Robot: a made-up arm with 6 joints. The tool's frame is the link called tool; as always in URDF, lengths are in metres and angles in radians.
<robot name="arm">
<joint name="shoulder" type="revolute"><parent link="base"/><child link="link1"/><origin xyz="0.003 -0.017 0.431" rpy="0 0 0"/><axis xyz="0 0 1"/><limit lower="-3.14" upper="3.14" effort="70" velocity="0.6"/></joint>
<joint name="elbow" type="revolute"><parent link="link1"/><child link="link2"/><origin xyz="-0.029 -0.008 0.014" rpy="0 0 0"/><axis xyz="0 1 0"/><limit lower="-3.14" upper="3.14" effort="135" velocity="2.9"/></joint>
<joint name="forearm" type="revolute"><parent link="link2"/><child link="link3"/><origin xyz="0.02 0 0.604" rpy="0 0 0"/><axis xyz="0 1 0"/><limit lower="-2.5" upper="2.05" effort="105" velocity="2.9"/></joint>
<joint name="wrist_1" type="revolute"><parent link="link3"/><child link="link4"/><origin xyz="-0.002 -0.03 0.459" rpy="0 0 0"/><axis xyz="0 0 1"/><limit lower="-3.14" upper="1.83" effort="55" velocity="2.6"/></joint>
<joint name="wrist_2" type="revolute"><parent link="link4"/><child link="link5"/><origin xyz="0.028 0.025 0.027" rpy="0 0 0"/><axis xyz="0 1 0"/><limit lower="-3.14" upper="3.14" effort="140" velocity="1.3"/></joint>
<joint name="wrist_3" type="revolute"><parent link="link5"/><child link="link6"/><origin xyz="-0.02 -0.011 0.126" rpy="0 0 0"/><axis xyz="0 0 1"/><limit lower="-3.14" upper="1.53" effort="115" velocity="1.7"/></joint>
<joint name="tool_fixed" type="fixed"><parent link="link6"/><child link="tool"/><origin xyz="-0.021 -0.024 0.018" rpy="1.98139 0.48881 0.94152"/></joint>
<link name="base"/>
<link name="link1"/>
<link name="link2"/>
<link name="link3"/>
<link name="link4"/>
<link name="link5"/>
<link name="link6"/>
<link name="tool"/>
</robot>
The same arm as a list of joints. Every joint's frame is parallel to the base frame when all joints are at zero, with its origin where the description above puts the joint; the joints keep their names.
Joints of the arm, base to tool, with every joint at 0 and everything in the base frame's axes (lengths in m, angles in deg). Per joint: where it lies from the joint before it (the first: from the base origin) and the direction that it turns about. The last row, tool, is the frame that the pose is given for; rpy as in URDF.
shoulder: offset 0.0030 -0.0170 0.4310 axis 0 0 1
elbow: offset -0.0290 -0.0080 0.0140 axis 0 1 0
forearm: offset 0.0200 0.0000 0.6040 axis 0 1 0
wrist_1: offset -0.0020 -0.0300 0.4590 axis 0 0 1
wrist_2: offset 0.0280 0.0250 0.0270 axis 0 1 0
wrist_3: offset -0.0200 -0.0110 0.1260 axis 0 0 1
tool: offset -0.0210 -0.0240 0.0180 rpy 113.53 28.01 53.95
Joint limits (deg, base to tool): -179.91..179.91 -179.91..179.91 -143.24..117.46 -179.91..104.85 -179.91..179.91 -179.91..87.66

